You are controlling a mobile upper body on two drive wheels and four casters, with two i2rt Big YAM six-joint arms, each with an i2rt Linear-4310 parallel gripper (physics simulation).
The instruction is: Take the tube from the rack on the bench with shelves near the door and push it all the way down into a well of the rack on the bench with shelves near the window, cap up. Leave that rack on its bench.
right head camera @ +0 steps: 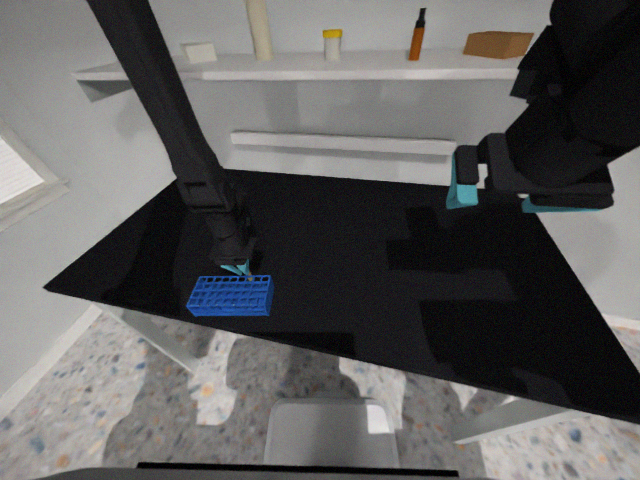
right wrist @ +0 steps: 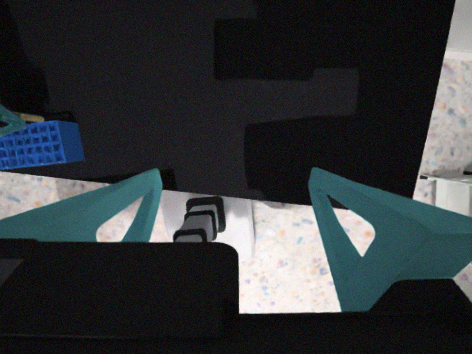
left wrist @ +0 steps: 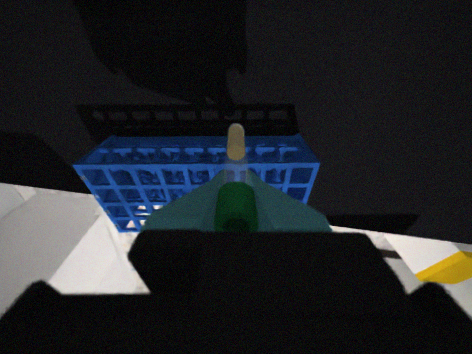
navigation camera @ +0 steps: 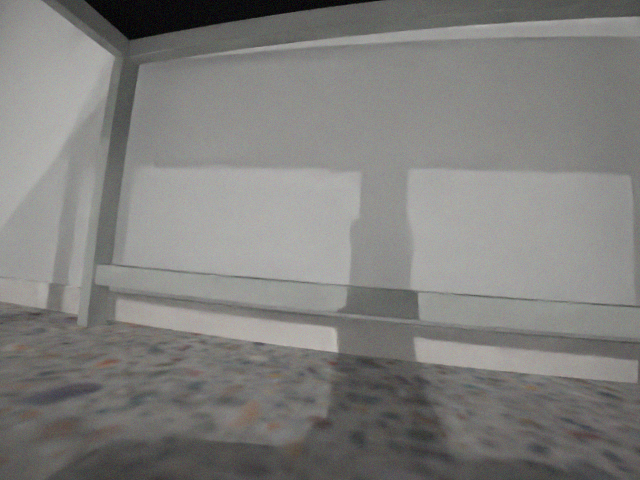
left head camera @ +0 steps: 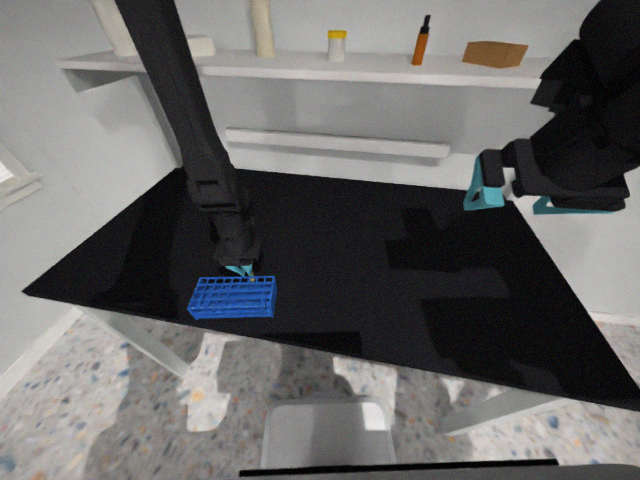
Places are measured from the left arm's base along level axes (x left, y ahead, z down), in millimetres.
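Pixels of known places: left gripper, fingertip midpoint: [right head camera: 244, 273] [right wrist: 21, 124] [left wrist: 236, 176] [left head camera: 247, 274]; right gripper, fingertip midpoint: [right head camera: 484, 206] [right wrist: 235, 176] [left head camera: 499, 208].
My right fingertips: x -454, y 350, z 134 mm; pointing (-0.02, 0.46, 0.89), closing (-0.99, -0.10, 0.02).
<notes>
For each thing: its top centre in the pictures, then the offset to it from my right fingertips. "spot": a spot on its surface instead. Level surfaces: height alone.
- tube at its top centre: [left wrist: 237, 228] dx +443, dy +128, dz +234 mm
- green cap at a spot on its surface: [left wrist: 236, 206] spot: dx +443, dy +138, dz +237 mm
- blue rack at its top centre: [left wrist: 203, 203] [left head camera: 233, 291] [right head camera: 230, 289] [right wrist: 19, 146] dx +474, dy +68, dz +305 mm
- black bench top at its surface level: dz +362 mm
- yellow-lidded jar at a spot on its surface: [left head camera: 336, 47] spot: dx +199, dy +533, dz -124 mm
- orange bottle at a spot on its surface: [left head camera: 420, 49] spot: dx -2, dy +468, dz -127 mm
- brown box at a spot on its surface: [left head camera: 493, 54] spot: dx -175, dy +445, dz -119 mm
The tube [left wrist: 236, 142] [right wrist: 32, 118] has a green cap [left wrist: 236, 206] and a tan tip. My left gripper [left head camera: 248, 270] [right head camera: 245, 269] is shut on it just under the cap. The tip points away from the left wrist camera. The tube is at the back edge of the blue rack [left head camera: 232, 313] [right head camera: 230, 311] [left wrist: 150, 164] [right wrist: 72, 141], toward the rack's right end in the head views. Whether the tip is over a well or behind the rack I cannot tell. The rack stands on the black bench top [left head camera: 336, 232]. My right gripper [left head camera: 510, 209] [right head camera: 494, 208] [right wrist: 235, 176] is open and empty.
A wall shelf [left head camera: 299, 71] above the bench holds a yellow-lidded jar [left head camera: 336, 47], an orange bottle [left head camera: 420, 49] and a brown box [left head camera: 493, 54]. A pale rail [left head camera: 336, 142] runs along the back wall. A grey stool [left head camera: 325, 434] stands in front. A window shows at the left.
</notes>
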